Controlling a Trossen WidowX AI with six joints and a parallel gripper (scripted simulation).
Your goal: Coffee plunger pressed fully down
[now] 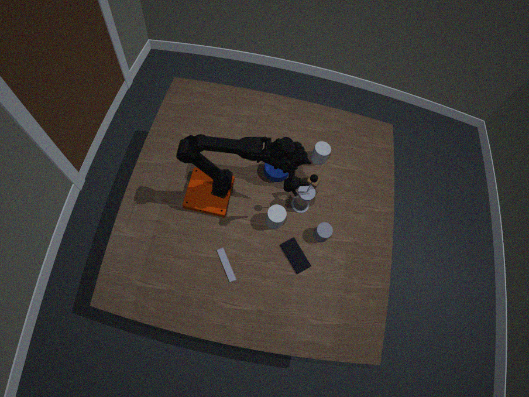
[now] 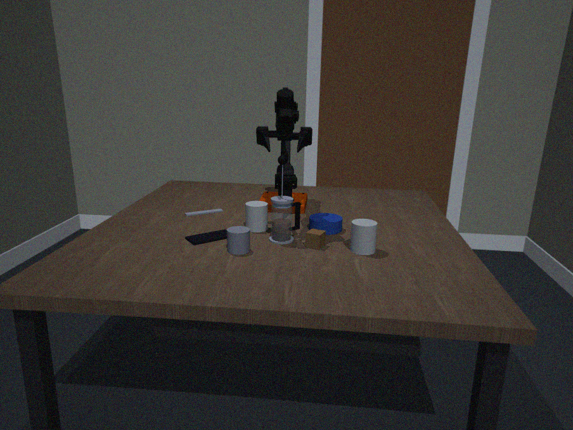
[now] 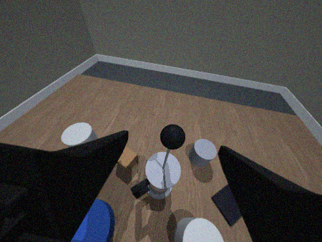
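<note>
Right now my gripper tip is 10 mm short of the coffee press, 10 mm to the right of it and 160 mm above it. The rest, counted from my gripper tip: small brown cube: 50 mm ahead, 120 mm to the left, 270 mm below; blue disc: 130 mm behind, 130 mm to the left, 280 mm below.
</note>
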